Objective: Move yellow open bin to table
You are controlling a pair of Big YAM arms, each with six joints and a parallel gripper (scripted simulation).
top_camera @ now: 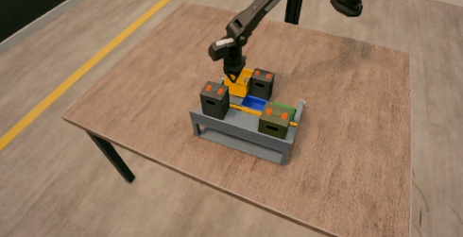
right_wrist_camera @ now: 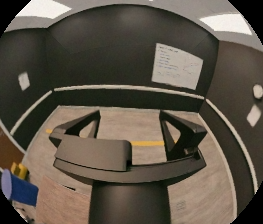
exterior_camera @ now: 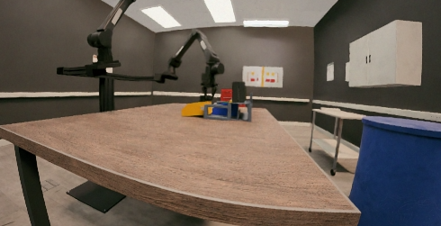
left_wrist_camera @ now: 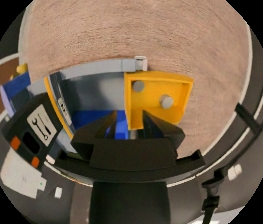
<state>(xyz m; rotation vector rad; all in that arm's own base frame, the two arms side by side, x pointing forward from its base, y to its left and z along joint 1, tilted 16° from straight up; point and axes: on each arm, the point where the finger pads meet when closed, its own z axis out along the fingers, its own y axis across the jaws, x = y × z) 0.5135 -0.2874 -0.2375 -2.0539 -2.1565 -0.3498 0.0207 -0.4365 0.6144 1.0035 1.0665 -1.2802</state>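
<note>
Now: the yellow open bin 8 cm behind my left hand, 1 cm to the right of it and 7 cm below it. From my left hand the other things lie so: grey shelf (11 cm ahead, 12 cm to the left, 5 cm below); dark lidded bin (6 cm behind, 10 cm to the left, 5 cm below).
</note>
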